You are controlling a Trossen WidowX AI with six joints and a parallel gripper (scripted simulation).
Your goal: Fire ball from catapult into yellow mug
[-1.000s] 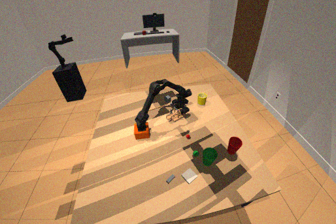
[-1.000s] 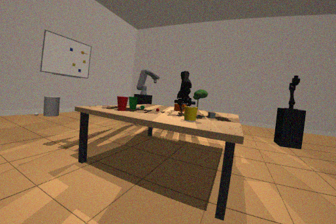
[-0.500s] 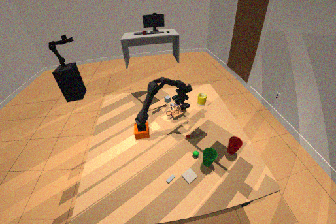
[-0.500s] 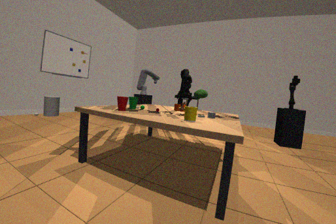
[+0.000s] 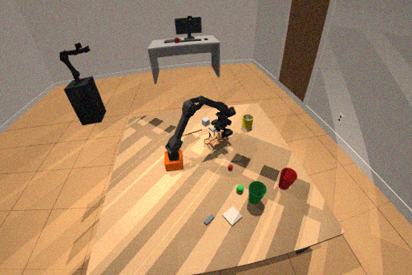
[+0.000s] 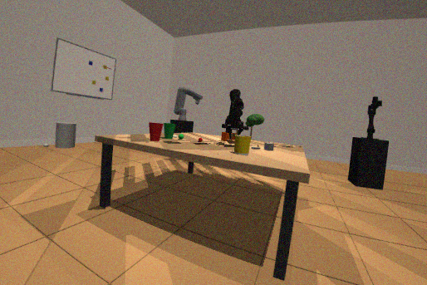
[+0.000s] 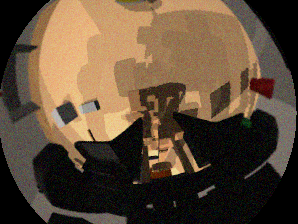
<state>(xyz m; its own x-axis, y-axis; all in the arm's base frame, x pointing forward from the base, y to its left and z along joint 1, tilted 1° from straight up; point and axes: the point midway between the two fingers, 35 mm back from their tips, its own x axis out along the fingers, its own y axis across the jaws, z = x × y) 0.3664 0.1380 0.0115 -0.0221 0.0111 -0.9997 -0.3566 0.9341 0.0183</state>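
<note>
Now: the red ball 2 cm behind my gripper tip, 26 cm to the right of it and 4 cm below it. Also, from my gripper tip: grey cube (6 cm behind, 24 cm to the left, 3 cm below); then yellow mug (27 cm ahead, 11 cm to the left, 3 cm below); then wooden catapult (7 cm behind, 2 cm to the right, 2 cm above).
</note>
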